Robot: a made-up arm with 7 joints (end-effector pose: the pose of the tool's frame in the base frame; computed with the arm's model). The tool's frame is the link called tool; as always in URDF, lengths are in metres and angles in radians.
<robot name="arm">
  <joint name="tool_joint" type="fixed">
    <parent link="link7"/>
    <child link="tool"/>
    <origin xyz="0 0 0" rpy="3.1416 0 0"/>
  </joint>
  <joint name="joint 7" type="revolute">
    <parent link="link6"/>
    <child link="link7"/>
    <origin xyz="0.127 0 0"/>
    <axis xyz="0 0 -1"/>
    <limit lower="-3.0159" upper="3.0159"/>
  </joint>
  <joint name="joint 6" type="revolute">
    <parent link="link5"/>
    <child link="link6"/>
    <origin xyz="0 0 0"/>
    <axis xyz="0 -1 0"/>
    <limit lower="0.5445" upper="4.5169"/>
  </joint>
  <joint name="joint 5" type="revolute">
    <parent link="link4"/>
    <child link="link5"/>
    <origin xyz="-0.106 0 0.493"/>
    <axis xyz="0 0 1"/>
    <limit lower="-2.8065" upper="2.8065"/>
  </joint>
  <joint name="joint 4" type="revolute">
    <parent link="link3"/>
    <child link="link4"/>
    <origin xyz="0.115 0 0"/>
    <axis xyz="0 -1 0"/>
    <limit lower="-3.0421" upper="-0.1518"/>
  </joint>
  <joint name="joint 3" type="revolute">
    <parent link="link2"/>
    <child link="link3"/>
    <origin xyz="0 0 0.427"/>
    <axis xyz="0 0 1"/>
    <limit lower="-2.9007" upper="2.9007"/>
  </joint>
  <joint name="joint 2" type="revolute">
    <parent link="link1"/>
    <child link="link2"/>
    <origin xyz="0 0 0"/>
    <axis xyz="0 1 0"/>
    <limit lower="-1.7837" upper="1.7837"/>
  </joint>
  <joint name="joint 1" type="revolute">
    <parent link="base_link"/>
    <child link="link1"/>
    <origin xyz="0 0 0.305"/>
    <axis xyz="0 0 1"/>
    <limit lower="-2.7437" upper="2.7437"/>
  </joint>
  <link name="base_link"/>
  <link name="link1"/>
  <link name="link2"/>
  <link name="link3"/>
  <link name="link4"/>
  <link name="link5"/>
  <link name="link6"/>
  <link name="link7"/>
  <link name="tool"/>
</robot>
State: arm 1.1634 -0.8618 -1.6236 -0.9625 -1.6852 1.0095 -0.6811
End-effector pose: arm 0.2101 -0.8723 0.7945 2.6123 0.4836 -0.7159
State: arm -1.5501 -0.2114 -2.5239 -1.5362 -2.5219 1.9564 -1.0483
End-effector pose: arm -0.4551 0.6594 0.6884 -0.0218 0.8961 1.2564
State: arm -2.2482 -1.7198 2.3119 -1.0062 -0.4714 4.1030 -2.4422
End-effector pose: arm 0.6437 0.4214 -0.0699 -2.5982 0.9887 -1.4131
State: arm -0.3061 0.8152 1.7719 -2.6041 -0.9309 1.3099 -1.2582
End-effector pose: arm 0.0615 0.5045 0.3201 -2.3546 0.1799 -2.7474
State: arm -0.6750 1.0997 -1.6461 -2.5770 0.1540 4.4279 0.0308
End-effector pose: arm -0.1514 -0.4312 0.4247 1.2006 -0.5010 -0.3406
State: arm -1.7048 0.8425 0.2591 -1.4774 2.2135 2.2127 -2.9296
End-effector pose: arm 0.0040 -0.8751 0.1485 1.2864 -1.2811 1.0078
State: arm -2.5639 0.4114 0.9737 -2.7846 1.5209 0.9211 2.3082
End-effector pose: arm 0.1121 -0.3914 0.1502 0.5372 -0.2801 2.1406
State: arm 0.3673 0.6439 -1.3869 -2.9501 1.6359 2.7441 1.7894
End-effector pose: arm 0.0275 -0.3439 0.2702 -2.9334 0.1307 1.9319
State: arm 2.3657 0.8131 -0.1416 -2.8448 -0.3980 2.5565 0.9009
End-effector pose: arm -0.1878 0.2212 -0.0761 2.1900 0.6740 1.4140
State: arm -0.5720 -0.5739 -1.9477 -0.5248 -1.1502 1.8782 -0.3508
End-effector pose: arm -0.6915 0.0789 1.1154 2.2513 -0.7014 -2.4709
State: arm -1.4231 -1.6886 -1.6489 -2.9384 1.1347 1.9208 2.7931
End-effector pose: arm -0.3296 -0.2052 0.2553 0.3989 -0.1032 1.0694
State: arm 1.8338 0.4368 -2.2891 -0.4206 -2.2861 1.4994 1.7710
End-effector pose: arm 0.1171 0.3175 1.3221 -1.3063 0.3153 1.9742
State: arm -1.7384 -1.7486 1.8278 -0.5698 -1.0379 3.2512 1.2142
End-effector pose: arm 0.3389 0.8339 -0.0192 1.9630 -0.2972 2.3496
